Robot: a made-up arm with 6 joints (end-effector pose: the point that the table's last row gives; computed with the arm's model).
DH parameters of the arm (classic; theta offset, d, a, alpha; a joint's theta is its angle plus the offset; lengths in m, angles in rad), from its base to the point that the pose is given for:
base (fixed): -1.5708 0.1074 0 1.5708
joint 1: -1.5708 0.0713 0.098 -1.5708
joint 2: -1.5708 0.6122 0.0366 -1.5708
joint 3: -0.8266 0 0.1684 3.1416
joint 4: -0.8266 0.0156 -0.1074 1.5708
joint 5: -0.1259 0 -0.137 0
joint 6: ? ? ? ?
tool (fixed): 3.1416 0.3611 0 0
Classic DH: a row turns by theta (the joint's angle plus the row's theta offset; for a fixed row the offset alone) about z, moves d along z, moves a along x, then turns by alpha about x.
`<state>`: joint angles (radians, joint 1 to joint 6).
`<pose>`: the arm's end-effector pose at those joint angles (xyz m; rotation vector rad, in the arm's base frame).
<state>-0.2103 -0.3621 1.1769 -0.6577 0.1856 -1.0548</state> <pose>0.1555 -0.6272 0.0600 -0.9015 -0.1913 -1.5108</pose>
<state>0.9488 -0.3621 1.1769 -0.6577 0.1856 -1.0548</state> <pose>0.1555 -0.2945 0.6632 -1.7838 -1.1381 -1.3363</pose>
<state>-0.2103 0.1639 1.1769 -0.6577 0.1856 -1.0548</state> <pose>0.0332 -0.6458 0.1472 -0.5132 -0.5207 -1.8251</pose>
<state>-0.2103 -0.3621 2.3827 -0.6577 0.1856 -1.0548</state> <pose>0.0352 -0.7978 0.0701 -1.6713 0.2145 -2.3880</pose>
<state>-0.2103 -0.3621 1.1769 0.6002 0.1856 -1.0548</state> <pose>-0.0048 -0.2748 0.1972 -0.1345 -0.4384 -0.5227</pose>
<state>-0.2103 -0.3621 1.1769 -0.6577 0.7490 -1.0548</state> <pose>0.1316 -0.7742 0.0740 -0.4463 0.2191 -1.7030</pose>
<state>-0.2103 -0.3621 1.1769 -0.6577 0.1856 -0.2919</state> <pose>0.1378 -0.8835 0.1399 -0.2759 0.3639 -1.7480</pose>
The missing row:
joint 6: 0.1259 0.3483 -0.0138 -1.5708
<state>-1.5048 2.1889 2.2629 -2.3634 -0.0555 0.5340</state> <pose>-0.1039 0.6588 0.0076 -0.4692 -1.0476 -0.4745</pose>
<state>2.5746 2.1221 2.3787 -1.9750 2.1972 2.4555</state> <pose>0.1573 0.5929 0.7875 -0.2971 -1.6789 -2.0378</pose>
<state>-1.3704 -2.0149 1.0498 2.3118 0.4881 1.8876</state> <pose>-0.1780 -0.3779 0.1681 1.0114 -0.3717 -2.2949</pose>
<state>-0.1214 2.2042 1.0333 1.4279 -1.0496 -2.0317</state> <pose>0.2344 -0.1889 -0.0635 -0.0646 1.0038 -0.3116</pose>
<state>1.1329 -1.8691 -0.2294 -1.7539 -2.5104 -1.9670</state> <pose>-0.1579 -0.7528 0.9450 -0.2379 -0.6195 2.7148</pose>
